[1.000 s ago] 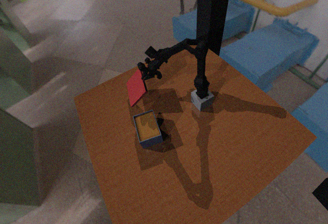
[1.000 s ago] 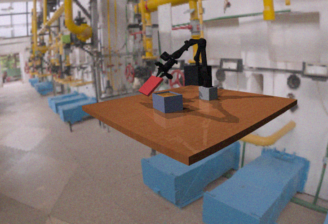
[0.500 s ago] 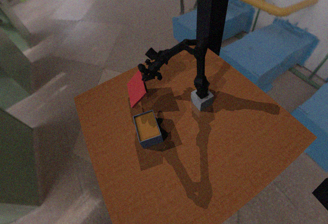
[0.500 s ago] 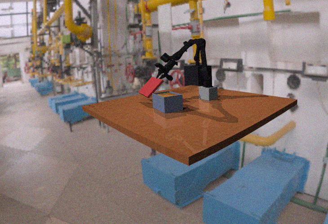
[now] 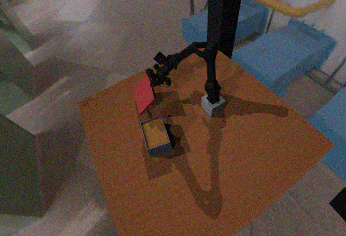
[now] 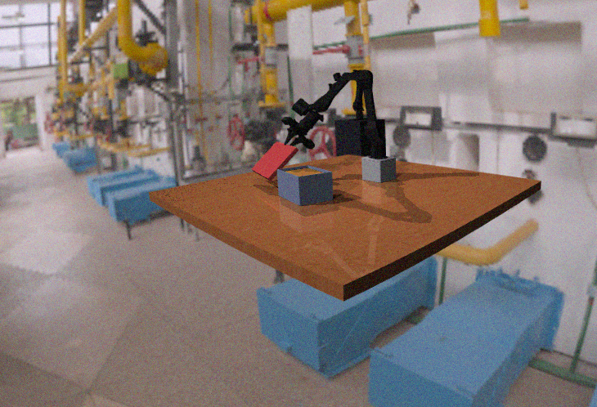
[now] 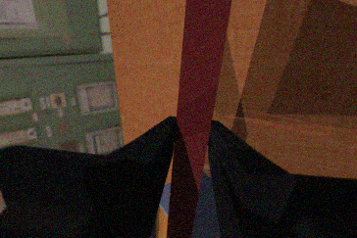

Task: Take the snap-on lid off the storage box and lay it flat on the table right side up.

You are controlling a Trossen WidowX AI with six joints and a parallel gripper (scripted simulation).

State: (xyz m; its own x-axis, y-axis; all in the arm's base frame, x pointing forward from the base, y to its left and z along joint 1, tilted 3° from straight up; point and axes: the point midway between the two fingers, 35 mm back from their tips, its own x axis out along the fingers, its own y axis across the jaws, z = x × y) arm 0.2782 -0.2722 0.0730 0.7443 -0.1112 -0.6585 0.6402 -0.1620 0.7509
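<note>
The red lid lies 6 cm ahead of my gripper tip, 5 cm below it and 2 cm to the right of it. Round my gripper tip: storage box (28 cm to the left, 12 cm ahead, 11 cm below).
</note>
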